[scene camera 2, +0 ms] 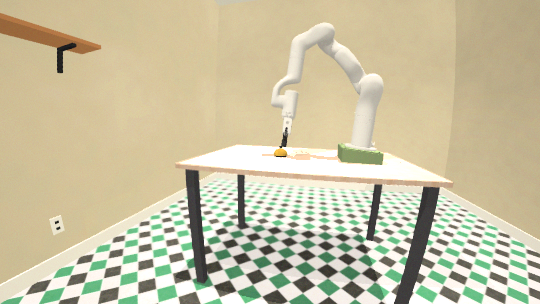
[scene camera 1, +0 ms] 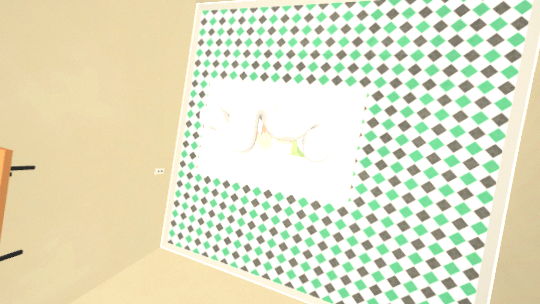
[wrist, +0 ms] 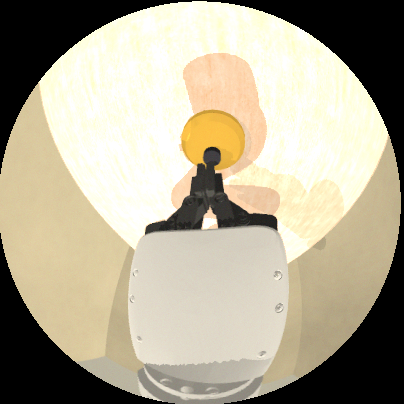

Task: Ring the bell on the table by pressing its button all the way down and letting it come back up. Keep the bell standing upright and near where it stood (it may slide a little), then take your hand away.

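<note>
The bell (scene camera 2: 280, 153) (wrist: 210, 131) is a yellow-orange dome standing upright on the table (scene camera 2: 220, 162). Its dark round button (wrist: 212, 156) is on top. My gripper (scene camera 2: 284, 145) (wrist: 207, 172) is shut and empty, pointing down with its black fingertips together. In scene camera 2 the tips are very close above the button, slightly to its right. In the wrist view they meet the button's lower edge; whether they touch it I cannot tell. The button looks raised. In scene camera 1 I cannot make out the bell or the fingertips in the glare and behind the arm.
A green block (scene camera 2: 360, 154) (scene camera 1: 296, 149) is under the arm's base at the right of the table in scene camera 2. The white arm arches above the table. A wooden wall shelf (scene camera 2: 45, 36) (scene camera 1: 4, 195) is far off to the left.
</note>
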